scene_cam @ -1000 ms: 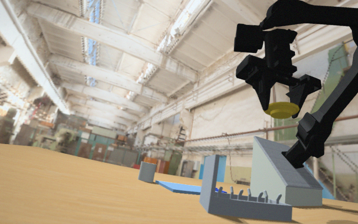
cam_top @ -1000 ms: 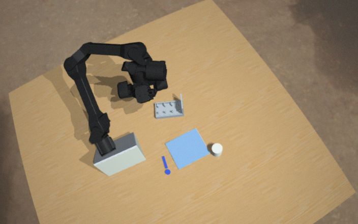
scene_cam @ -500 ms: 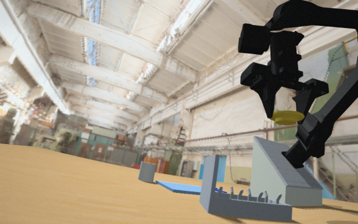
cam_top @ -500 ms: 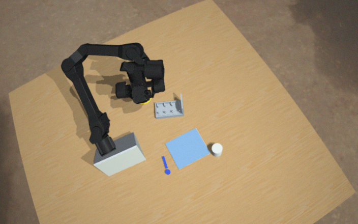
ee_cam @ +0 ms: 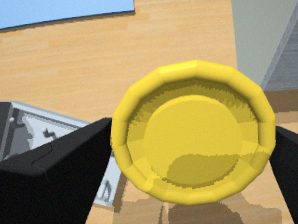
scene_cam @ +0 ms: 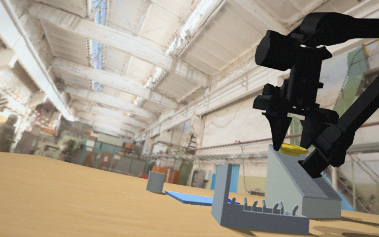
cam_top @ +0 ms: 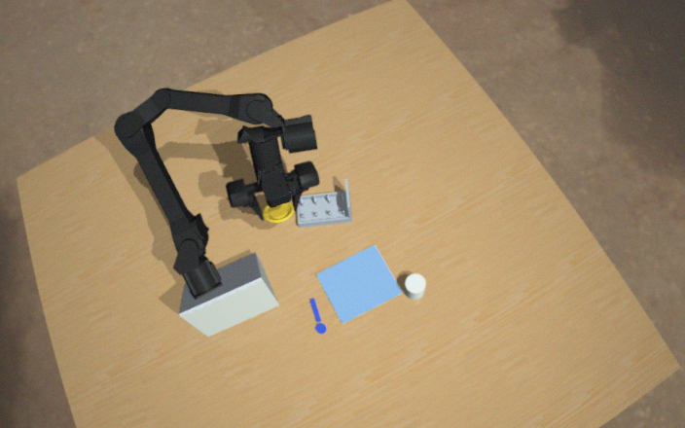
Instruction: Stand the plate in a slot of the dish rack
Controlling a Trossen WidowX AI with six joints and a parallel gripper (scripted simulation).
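Now: gripper tip 11 cm short of the grey dish rack, 11 cm above it and 1 cm to the right of it. The rest, counted from my gripper tip: yellow plate (1 cm above); then white cup (27 cm to the right, 16 cm ahead, 11 cm below).
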